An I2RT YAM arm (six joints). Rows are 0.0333 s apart.
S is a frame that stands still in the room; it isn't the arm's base.
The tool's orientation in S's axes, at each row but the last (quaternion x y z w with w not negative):
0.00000 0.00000 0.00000 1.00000
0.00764 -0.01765 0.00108 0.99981
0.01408 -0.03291 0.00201 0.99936
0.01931 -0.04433 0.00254 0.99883
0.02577 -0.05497 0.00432 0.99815
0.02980 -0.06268 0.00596 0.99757
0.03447 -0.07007 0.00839 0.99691
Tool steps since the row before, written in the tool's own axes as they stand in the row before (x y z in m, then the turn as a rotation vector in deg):
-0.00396 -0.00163 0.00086 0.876 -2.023 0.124
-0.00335 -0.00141 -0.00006 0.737 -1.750 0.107
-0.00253 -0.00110 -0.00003 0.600 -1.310 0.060
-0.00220 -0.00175 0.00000 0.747 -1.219 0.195
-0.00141 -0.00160 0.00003 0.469 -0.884 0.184
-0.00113 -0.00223 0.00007 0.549 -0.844 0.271
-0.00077 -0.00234 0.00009 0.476 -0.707 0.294
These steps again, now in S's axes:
-0.00396 -0.00163 0.00086 0.876 -2.023 0.124
-0.00334 -0.00142 -0.00020 0.737 -1.750 0.106
-0.00252 -0.00111 -0.00023 0.601 -1.309 0.063
-0.00218 -0.00176 -0.00026 0.735 -1.223 0.214
-0.00139 -0.00161 -0.00021 0.456 -0.890 0.189
-0.00109 -0.00224 -0.00020 0.524 -0.854 0.288
-0.00072 -0.00235 -0.00018 0.446 -0.720 0.309

